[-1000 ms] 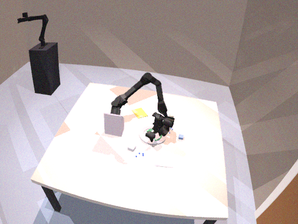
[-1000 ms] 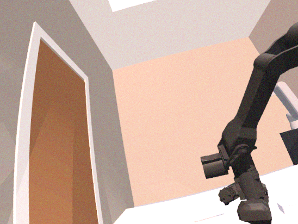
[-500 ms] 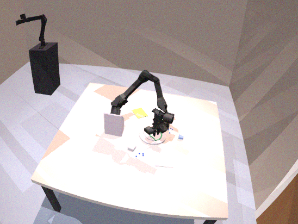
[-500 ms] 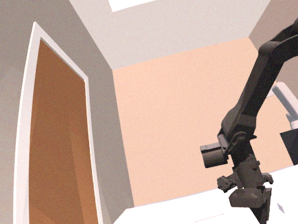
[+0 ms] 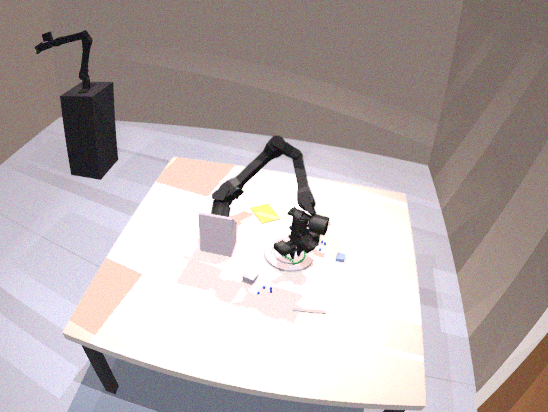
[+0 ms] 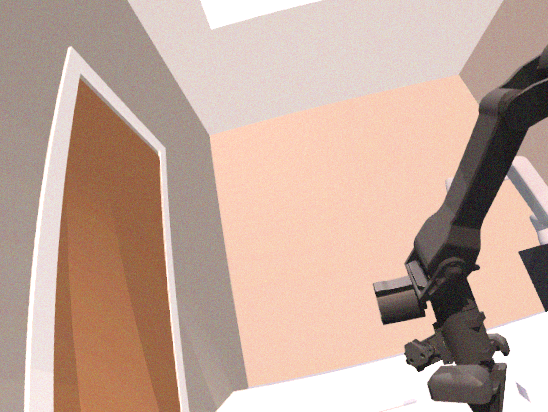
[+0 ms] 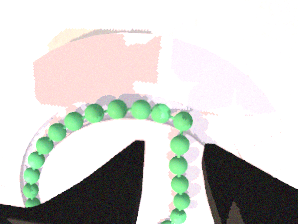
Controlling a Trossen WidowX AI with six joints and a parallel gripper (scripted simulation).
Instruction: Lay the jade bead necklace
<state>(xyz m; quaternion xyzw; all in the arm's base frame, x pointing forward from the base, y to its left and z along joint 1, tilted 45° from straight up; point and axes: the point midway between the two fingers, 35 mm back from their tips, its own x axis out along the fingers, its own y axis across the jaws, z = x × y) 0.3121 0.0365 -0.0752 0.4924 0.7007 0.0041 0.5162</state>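
Right now my gripper tip is 3 cm past the round white bead board, 5 cm to the right of it and 3 cm above it. From my gripper tip the other things lie so: thin rod (9 cm ahead, 24 cm to the right, 3 cm below); blue block (18 cm ahead, 7 cm to the left, 3 cm below); cream block (9 cm ahead, 30 cm to the left, 2 cm below).
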